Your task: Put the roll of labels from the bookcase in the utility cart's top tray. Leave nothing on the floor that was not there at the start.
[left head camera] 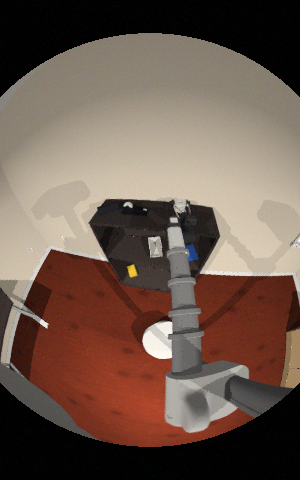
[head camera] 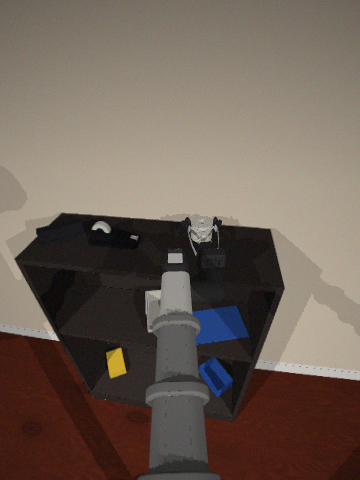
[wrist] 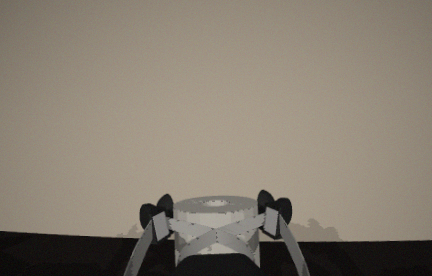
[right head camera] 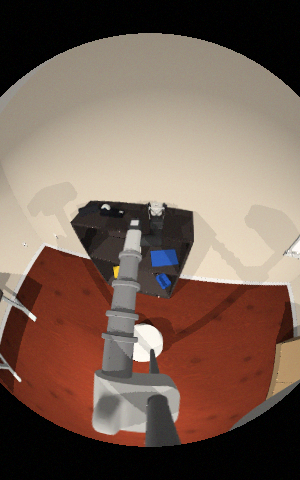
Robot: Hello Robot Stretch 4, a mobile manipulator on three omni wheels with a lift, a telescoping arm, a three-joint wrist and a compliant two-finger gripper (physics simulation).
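Note:
The roll of labels (head camera: 202,233) (left head camera: 180,205) (right head camera: 156,208) (wrist: 216,217) is a white upright cylinder with a hole in its top, near the back right of the dark bookcase's top (head camera: 155,232) (right head camera: 177,220). My gripper (head camera: 202,223) (wrist: 215,207) is shut on the roll, with a dark fingertip pressed against each side. The fingers' pale bands cross in front of the roll in the wrist view. The roll's underside is hidden, so I cannot tell if it touches the bookcase top. The utility cart cannot be made out for certain in these views.
A black tape dispenser (head camera: 114,238) and a flat black item (head camera: 60,231) are on the bookcase top, left. Lower shelves hold a white tray (left head camera: 155,247), a blue flat item (head camera: 222,325), a blue bin (head camera: 215,376) and a yellow block (head camera: 116,363). A white disc (left head camera: 157,341) is on the floor.

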